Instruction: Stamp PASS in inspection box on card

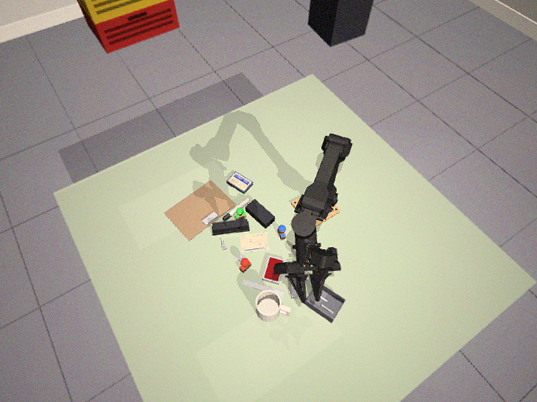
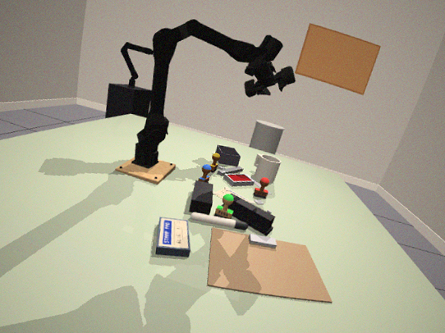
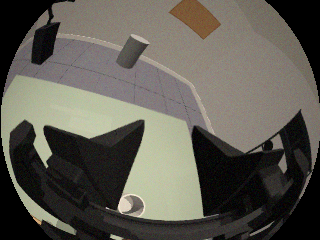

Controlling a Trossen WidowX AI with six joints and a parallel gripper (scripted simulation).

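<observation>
My gripper tip is now 20 mm past the green-knobbed stamp, 470 mm to the left of it and 310 mm above it. Round my gripper tip: dark grey box 120 mm behind, 40 mm to the right, 310 mm below; then red ink pad 20 mm behind, 220 mm to the right, 320 mm below; then white mug 50 mm ahead, 100 mm to the right, 290 mm below.
</observation>
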